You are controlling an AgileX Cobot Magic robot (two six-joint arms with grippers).
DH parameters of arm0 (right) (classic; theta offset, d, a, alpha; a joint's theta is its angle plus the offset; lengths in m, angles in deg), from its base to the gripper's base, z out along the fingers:
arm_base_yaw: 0 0.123 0 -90
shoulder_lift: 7.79 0 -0.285 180
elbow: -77.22 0 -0.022 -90
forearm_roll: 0 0.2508 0 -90
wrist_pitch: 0 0 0.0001 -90
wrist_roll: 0 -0.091 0 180
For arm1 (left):
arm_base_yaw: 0 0.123 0 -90
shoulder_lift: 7.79 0 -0.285 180
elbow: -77.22 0 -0.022 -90
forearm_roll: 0 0.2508 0 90
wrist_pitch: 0 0 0.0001 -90
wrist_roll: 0 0.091 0 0
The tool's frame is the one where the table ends.
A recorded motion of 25 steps. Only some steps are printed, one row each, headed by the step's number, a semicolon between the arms.
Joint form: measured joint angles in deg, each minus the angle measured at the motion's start. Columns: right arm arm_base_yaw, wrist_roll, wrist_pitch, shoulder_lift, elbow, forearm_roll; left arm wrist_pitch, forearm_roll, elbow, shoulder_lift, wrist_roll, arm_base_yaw.
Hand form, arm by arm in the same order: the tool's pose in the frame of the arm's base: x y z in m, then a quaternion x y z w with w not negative. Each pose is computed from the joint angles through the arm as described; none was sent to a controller.
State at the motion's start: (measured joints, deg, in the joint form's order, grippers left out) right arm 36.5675 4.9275 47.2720 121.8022 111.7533 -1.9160; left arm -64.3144 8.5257 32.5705 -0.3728 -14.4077 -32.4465
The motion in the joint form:
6: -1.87 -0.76 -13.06 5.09 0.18 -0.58; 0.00 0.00 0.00 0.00 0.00 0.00
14: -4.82 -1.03 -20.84 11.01 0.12 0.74; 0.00 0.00 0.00 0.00 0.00 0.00
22: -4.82 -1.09 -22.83 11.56 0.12 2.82; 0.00 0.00 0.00 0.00 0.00 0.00
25: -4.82 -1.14 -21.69 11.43 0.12 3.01; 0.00 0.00 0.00 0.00 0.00 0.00
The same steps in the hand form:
6: 0.4259 0.2921 0.2404 -0.31753 0.86451 0.08482 0.38027; -0.0082 0.0196 0.2915 0.12502 0.83822 -0.14117 0.51169
14: 0.4550 0.2806 0.1947 -0.28625 0.86893 0.08949 0.39371; -0.0082 0.0196 0.2915 0.12502 0.83822 -0.14117 0.51169
22: 0.4566 0.2833 0.1919 -0.27305 0.86779 0.10589 0.40146; -0.0082 0.0196 0.2915 0.12502 0.83822 -0.14117 0.51169
25: 0.4554 0.2827 0.1918 -0.27282 0.87165 0.10541 0.39329; -0.0082 0.0196 0.2915 0.12502 0.83822 -0.14117 0.51169

